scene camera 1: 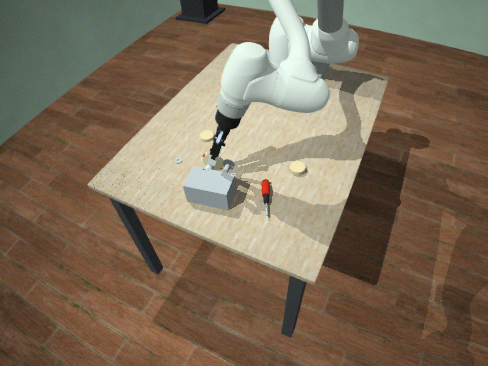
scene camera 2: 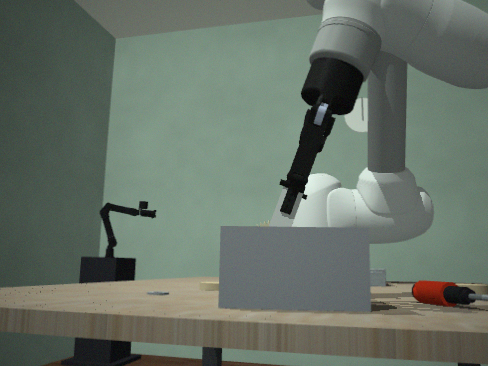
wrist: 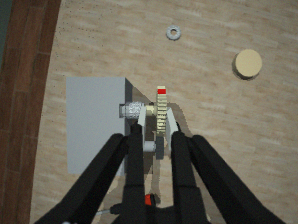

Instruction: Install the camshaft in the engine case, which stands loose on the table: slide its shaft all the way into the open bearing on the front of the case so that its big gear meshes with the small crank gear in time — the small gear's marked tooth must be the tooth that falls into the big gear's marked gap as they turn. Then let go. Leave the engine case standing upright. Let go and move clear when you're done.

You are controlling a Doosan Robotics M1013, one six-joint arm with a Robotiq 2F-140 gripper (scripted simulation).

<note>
I see my gripper (scene camera 2: 275,238) and a grey engine case (scene camera 2: 282,268).
The grey engine case is seen too in scene camera 1 (scene camera 1: 213,188) and in the wrist view (wrist: 96,107). My gripper is seen too in the wrist view (wrist: 155,115).
</note>
